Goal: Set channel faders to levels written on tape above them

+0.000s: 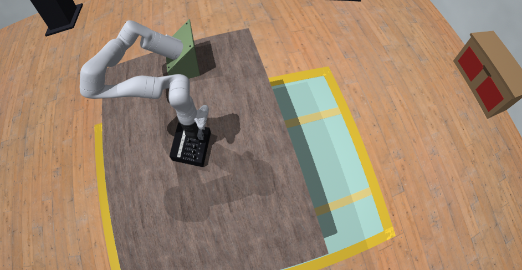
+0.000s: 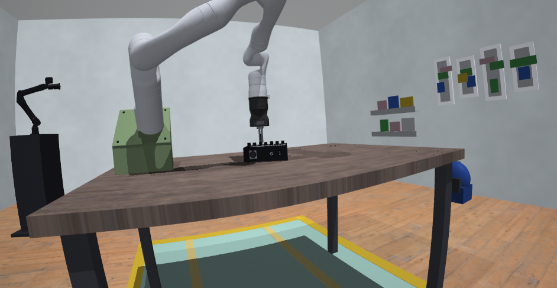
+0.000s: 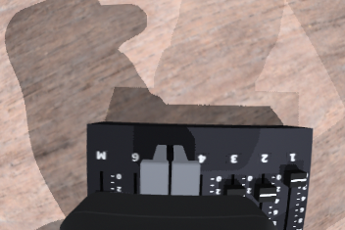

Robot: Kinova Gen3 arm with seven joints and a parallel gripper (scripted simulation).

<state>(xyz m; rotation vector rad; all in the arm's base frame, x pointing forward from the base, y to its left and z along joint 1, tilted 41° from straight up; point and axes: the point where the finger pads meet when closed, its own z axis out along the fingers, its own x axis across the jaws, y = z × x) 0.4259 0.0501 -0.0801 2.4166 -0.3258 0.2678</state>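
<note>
My hand is 50 mm past the master fader cap, 20 mm to the left of it and 20 mm above it.
</note>
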